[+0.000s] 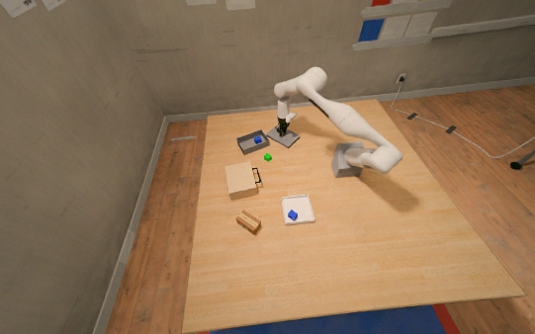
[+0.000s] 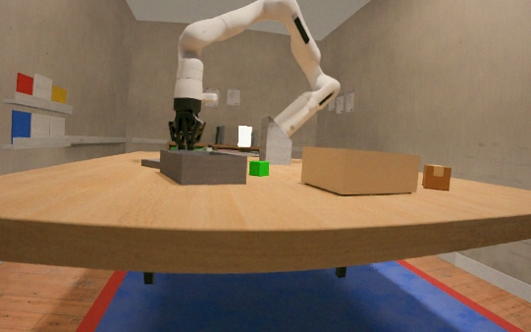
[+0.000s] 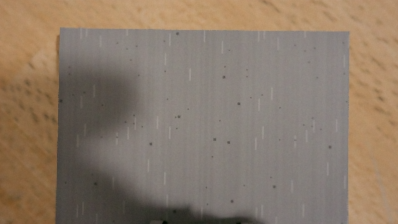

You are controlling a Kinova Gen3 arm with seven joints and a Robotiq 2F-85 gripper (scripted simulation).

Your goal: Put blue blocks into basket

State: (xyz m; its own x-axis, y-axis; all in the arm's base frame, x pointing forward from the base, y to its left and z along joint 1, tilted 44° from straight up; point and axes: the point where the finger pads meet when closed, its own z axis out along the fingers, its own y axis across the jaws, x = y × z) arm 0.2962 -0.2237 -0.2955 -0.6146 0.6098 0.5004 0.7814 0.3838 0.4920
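Right now my hand is 3 cm above the grey lid. From my hand the other things lie so: metal box 21 cm ahead, 3 cm to the left, 2 cm below; green block 17 cm to the left, 14 cm ahead, 2 cm below; drawer 32 cm to the left, 30 cm ahead, 1 cm below.
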